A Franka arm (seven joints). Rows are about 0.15 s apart.
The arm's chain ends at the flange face. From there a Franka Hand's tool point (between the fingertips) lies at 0.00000 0.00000 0.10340 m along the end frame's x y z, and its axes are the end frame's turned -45 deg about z.
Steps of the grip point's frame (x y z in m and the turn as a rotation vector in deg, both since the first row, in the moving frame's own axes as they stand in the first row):
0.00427, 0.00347, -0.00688, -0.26, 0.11, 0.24
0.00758, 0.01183, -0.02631, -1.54, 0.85, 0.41
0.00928, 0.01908, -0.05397, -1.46, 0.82, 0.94
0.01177, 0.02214, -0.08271, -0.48, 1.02, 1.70
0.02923, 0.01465, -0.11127, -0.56, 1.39, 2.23
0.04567, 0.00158, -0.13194, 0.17, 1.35, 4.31
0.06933, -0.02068, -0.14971, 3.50, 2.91, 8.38
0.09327, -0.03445, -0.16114, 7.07, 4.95, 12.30
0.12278, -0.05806, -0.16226, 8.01, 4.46, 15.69
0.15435, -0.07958, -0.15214, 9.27, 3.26, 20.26
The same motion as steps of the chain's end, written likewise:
0.00500, -0.00076, -0.00688, -0.11, 0.26, 0.24
0.01068, 0.00211, -0.02626, -0.49, 1.69, 0.41
0.01715, 0.00609, -0.05393, -0.45, 1.61, 0.94
0.02205, 0.00799, -0.08269, 0.38, 1.06, 1.70
0.02852, -0.00930, -0.11123, 0.59, 1.38, 2.23
0.03183, -0.02930, -0.13191, 1.07, 0.83, 4.31
0.03455, -0.05545, -0.14938, 4.53, -0.42, 8.38
0.04263, -0.07486, -0.15997, 8.50, -1.50, 12.30
0.04806, -0.11161, -0.16095, 8.82, -2.51, 15.69
0.05755, -0.14849, -0.15064, 8.86, -4.25, 20.26

